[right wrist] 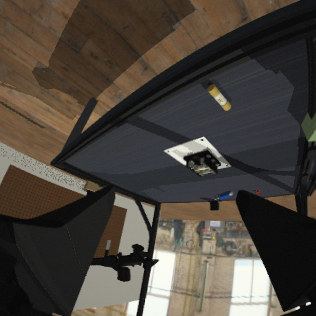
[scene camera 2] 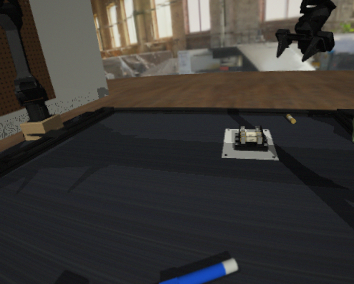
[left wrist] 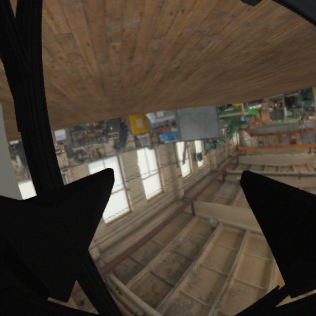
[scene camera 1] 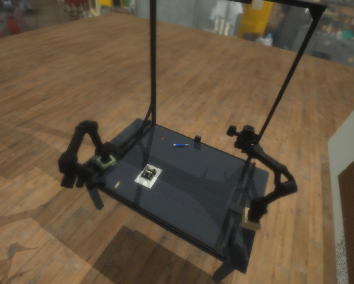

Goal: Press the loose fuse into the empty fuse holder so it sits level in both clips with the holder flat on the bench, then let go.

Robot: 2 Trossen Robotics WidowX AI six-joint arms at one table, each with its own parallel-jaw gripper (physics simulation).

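Seen in the pictures: left gripper, fingertip midpoint: (right wrist: pixel 154 256) (left wrist: pixel 178 175) (scene camera 1: pixel 240 128); right gripper, fingertip midpoint: (right wrist: pixel 177 194) (scene camera 2: pixel 289 59) (scene camera 1: pixel 105 178); left arm's base at its link origin: (right wrist: pixel 91 191) (scene camera 2: pixel 40 118) (scene camera 1: pixel 253 216); right arm's base at its link origin: (scene camera 1: pixel 106 159).
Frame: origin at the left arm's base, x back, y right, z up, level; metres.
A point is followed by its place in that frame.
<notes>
The loose fuse (scene camera 1: pixel 117 185) {x -0.862, y -0.036, z -0.051 m} (scene camera 2: pixel 291 119) {x -0.861, y -0.015, z -0.051 m} (right wrist: pixel 219 97) {x -0.869, y -0.037, z -0.050 m}, a tan cylinder with a pale label, lies on its side on the bench. The black fuse holder (scene camera 1: pixel 149 172) (scene camera 2: pixel 251 140) (right wrist: pixel 202 161) sits on a white plate (scene camera 1: pixel 143 183) {x -0.712, y 0.041, z -0.061 m} (scene camera 2: pixel 250 156) {x -0.695, y 0.193, z -0.061 m} (right wrist: pixel 182 148) {x -0.703, y 0.047, z -0.061 m} lying flat on the bench. Pale parts show between its upright clips, too small to identify. My right gripper (scene camera 2: pixel 293 58) {x -0.870, y -0.111, z 0.121 m} (right wrist: pixel 177 194) {x -0.870, y -0.111, z 0.121 m} is open and empty, raised above bench level beyond the fuse in scene camera 2. My left gripper (left wrist: pixel 178 175) {x -0.188, y 0.409, z 0.296 m} is open and empty, raised far from both, facing the room.
A blue-handled tool (scene camera 1: pixel 180 145) {x -0.574, y 0.472, z -0.055 m} (scene camera 2: pixel 200 276) {x -0.590, y 0.476, z -0.050 m} (right wrist: pixel 225 195) {x -0.590, y 0.468, z -0.051 m} lies beyond the holder in scene camera 1, near a small black block (scene camera 1: pixel 198 139) {x -0.447, y 0.563, z -0.026 m} (right wrist: pixel 214 205) {x -0.465, y 0.566, z -0.031 m} and a small red object (scene camera 1: pixel 163 138) {x -0.732, y 0.503, z -0.057 m} (right wrist: pixel 257 192) {x -0.730, y 0.511, z -0.055 m}. Dark frame posts rise at the bench's edges.
</notes>
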